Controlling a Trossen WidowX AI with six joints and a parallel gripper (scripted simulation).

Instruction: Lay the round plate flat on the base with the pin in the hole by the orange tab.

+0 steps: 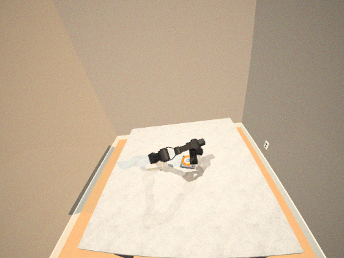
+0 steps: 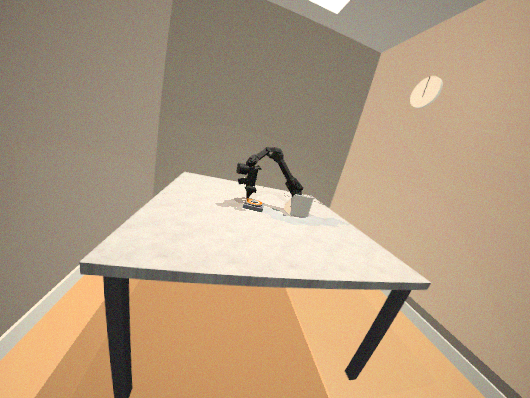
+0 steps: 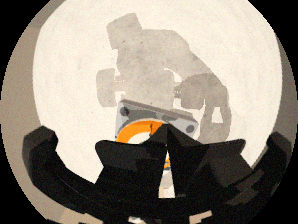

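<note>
The base is 5 cm behind my gripper tip, 2 cm to the left of it and 2 cm below it. Round my gripper tip: plate (3 cm behind, 2 cm to the left, 1 cm below).
</note>
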